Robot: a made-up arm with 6 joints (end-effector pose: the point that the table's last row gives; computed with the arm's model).
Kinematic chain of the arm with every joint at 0, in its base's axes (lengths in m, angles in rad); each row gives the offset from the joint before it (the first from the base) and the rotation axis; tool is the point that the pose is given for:
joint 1: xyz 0 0 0.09 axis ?
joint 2: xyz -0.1 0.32 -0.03 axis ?
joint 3: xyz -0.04 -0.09 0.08 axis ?
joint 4: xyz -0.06 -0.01 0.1 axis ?
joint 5: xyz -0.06 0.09 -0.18 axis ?
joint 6: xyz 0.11 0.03 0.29 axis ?
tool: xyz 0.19 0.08 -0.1
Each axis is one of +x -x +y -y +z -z.
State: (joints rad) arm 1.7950 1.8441 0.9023 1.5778 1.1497 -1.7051
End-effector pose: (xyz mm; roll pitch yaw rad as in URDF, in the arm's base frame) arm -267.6 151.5 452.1 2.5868 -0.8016 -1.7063
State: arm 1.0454 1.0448 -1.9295 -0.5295 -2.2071 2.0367
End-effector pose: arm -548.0 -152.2 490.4 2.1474 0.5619 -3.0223
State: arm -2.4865 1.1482 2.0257 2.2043 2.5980 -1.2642
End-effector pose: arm -279.6 -225.6 -119.4 -1.8408 0.4898 -2.0841
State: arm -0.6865 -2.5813 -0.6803 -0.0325 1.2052 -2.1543
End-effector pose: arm -40.1 181.0 -332.5 -0.1774 -0.1385 2.1798
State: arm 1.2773 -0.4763 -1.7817 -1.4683 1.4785 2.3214
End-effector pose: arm -79.5 -141.2 98.2 -0.7804 1.0042 -0.2575
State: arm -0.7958 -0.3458 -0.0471 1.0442 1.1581 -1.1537
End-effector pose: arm -3.9 286.9 2.5 0.1385 0.1186 -0.7956
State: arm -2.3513 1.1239 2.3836 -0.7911 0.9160 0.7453
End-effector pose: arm -278.6 -375.2 -175.0 1.2320 0.6755 -1.8565
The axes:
joint 1: +x
joint 2: -y
joint 3: +z
joint 4: -y
joint 5: -z
joint 6: -y

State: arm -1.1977 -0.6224 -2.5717 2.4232 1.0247 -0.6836
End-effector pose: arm 121.1 321.0 -117.6 3.0648 0.1480 1.5058
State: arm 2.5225 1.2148 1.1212 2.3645 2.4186 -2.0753
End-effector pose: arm -359.5 -91.4 234.4 -1.9390 -0.1194 -2.6383
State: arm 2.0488 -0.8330 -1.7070 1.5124 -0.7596 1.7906
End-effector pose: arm 225.9 -157.7 646.7 1.7799 -1.1416 -1.7762
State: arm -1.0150 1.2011 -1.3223 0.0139 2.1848 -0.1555
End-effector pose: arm -355.7 -17.9 -349.5 1.4791 0.8992 -1.8667
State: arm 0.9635 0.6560 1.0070 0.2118 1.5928 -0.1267
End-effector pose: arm -105.9 -93.5 284.7 1.3297 0.1981 -0.7083
